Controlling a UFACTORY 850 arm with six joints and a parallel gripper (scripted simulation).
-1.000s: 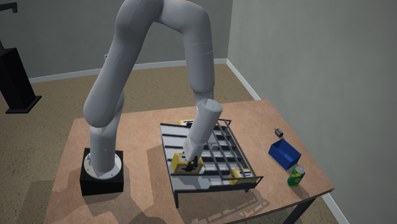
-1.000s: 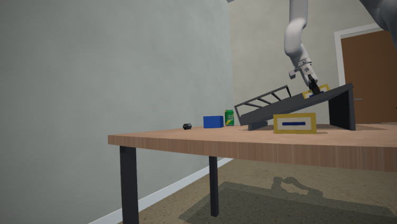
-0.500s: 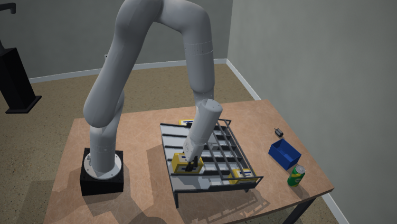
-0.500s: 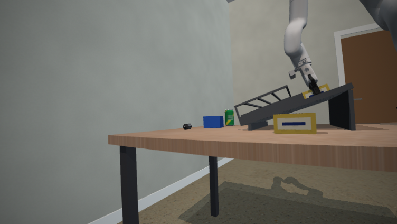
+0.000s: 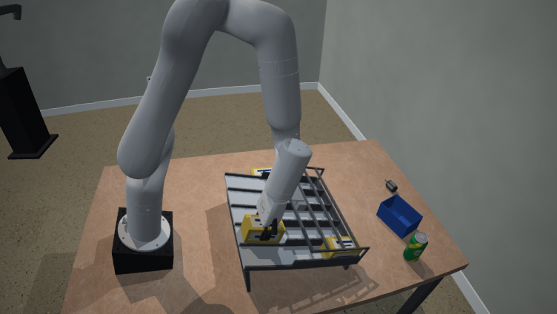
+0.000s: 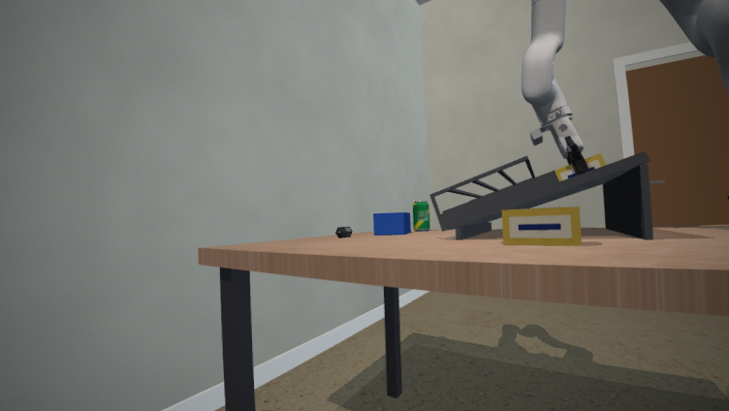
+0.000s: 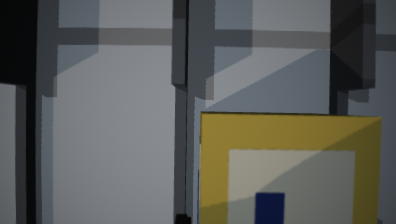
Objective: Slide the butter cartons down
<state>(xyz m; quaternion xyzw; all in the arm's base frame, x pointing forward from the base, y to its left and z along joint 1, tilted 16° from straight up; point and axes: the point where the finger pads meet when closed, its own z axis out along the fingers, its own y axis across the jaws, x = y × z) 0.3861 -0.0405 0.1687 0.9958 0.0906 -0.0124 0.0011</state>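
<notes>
My gripper is now 4 cm to the left of the dark divider and 4 cm above it. From my hand the other things lie so: small black object 62 cm ahead, 34 cm to the left, 15 cm below.
</notes>
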